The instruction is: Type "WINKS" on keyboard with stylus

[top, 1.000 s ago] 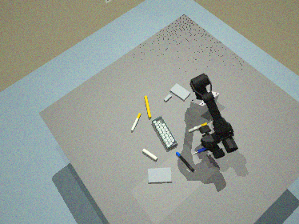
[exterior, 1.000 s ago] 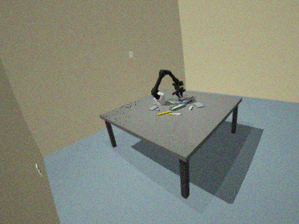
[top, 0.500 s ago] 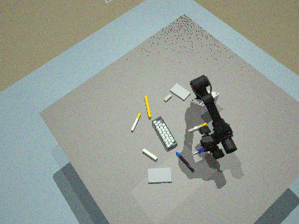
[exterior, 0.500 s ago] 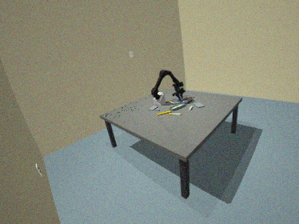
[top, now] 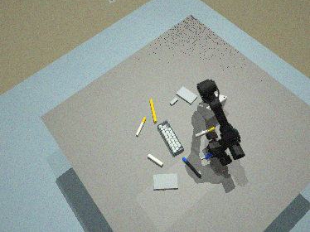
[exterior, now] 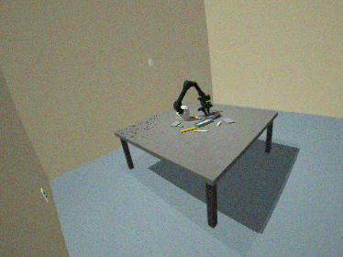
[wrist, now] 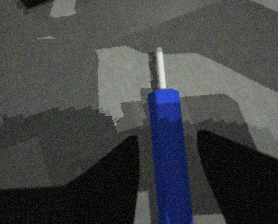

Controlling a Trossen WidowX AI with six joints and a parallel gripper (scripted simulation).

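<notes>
My gripper tip is now 24 cm short of the white stick, 19 cm to the left of it and 1 cm above it. Round my gripper tip: grey stylus tip (4 cm ahead, 2 cm to the right, 1 cm below); blue stylus (1 cm ahead, 1 cm to the right, 1 cm below); grey card (28 cm ahead, 7 cm to the right, 1 cm below).
</notes>
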